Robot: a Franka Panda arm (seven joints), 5 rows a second.
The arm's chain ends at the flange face. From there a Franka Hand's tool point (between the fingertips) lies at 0.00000 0.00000 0.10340 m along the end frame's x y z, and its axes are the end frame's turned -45 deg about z.
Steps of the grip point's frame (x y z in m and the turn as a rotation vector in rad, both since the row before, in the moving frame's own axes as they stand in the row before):
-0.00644, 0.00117, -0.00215, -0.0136, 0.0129, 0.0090
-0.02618, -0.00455, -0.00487, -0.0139, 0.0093, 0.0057
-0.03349, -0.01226, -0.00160, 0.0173, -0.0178, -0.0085
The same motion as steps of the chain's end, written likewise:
-0.00566, 0.00532, -0.00213, -0.0005, 0.0187, 0.0090
-0.02342, 0.01495, -0.00486, -0.0033, 0.0164, 0.0057
-0.02978, 0.01496, -0.00157, -0.0004, -0.0248, -0.0085

